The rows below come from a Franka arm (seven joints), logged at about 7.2 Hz.
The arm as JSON. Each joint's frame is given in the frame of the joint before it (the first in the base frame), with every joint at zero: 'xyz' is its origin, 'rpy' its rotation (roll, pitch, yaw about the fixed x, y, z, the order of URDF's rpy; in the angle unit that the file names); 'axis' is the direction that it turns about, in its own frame. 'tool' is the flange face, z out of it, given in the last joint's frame.
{
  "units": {
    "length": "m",
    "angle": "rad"
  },
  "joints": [
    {
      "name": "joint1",
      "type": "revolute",
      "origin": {
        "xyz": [
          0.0,
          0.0,
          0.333
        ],
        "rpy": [
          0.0,
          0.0,
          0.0
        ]
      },
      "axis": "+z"
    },
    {
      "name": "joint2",
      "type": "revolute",
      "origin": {
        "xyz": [
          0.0,
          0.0,
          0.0
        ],
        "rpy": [
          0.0,
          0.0,
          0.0
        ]
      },
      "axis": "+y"
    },
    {
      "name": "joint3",
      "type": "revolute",
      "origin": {
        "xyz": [
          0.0,
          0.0,
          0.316
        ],
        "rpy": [
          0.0,
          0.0,
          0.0
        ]
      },
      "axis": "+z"
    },
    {
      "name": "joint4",
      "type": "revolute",
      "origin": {
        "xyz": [
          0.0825,
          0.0,
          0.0
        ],
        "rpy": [
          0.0,
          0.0,
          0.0
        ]
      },
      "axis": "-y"
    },
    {
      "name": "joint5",
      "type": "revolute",
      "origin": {
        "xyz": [
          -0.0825,
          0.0,
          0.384
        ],
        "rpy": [
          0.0,
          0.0,
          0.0
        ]
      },
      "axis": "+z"
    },
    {
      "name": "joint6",
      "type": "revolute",
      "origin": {
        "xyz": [
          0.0,
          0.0,
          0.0
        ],
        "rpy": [
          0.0,
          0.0,
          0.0
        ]
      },
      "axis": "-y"
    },
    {
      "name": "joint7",
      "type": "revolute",
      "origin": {
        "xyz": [
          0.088,
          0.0,
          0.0
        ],
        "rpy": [
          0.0,
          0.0,
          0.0
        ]
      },
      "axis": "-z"
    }
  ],
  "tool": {
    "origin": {
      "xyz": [
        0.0,
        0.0,
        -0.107
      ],
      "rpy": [
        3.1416,
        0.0,
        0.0
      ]
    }
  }
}
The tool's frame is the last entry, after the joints.
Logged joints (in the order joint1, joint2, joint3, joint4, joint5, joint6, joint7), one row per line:
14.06 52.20 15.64 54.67 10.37 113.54 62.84
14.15 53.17 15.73 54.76 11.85 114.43 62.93
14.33 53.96 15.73 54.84 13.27 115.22 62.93
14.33 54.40 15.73 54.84 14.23 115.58 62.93
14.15 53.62 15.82 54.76 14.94 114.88 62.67
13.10 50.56 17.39 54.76 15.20 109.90 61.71
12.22 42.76 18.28 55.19 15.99 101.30 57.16
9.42 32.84 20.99 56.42 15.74 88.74 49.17
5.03 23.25 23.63 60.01 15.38 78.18 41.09
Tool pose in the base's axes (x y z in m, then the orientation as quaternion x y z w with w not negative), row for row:
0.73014 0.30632 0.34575 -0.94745 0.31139 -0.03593 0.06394
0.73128 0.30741 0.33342 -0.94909 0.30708 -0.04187 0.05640
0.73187 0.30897 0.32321 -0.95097 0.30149 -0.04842 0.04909
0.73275 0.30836 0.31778 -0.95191 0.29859 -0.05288 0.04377
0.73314 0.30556 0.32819 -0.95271 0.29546 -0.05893 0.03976
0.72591 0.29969 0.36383 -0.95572 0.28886 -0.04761 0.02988
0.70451 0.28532 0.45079 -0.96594 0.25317 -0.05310 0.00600
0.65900 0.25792 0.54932 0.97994 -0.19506 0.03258 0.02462
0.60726 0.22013 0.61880 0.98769 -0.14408 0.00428 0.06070
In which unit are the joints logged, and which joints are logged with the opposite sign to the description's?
The joints are logged in degrees. Opposite sign: joint4, joint5.
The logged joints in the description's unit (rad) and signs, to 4 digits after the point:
0.2454 0.9111 0.2730 -0.9542 -0.1810 1.9816 1.0968
0.2470 0.9280 0.2745 -0.9557 -0.2068 1.9972 1.0983
0.2501 0.9418 0.2745 -0.9571 -0.2316 2.0110 1.0983
0.2501 0.9495 0.2745 -0.9571 -0.2484 2.0173 1.0983
0.2470 0.9358 0.2761 -0.9557 -0.2608 2.0050 1.0938
0.2286 0.8824 0.3035 -0.9557 -0.2653 1.9181 1.0770
0.2133 0.7463 0.3190 -0.9632 -0.2791 1.7680 0.9976
0.1644 0.5732 0.3663 -0.9847 -0.2747 1.5488 0.8582
0.0878 0.4058 0.4124 -1.0474 -0.2684 1.3645 0.7172

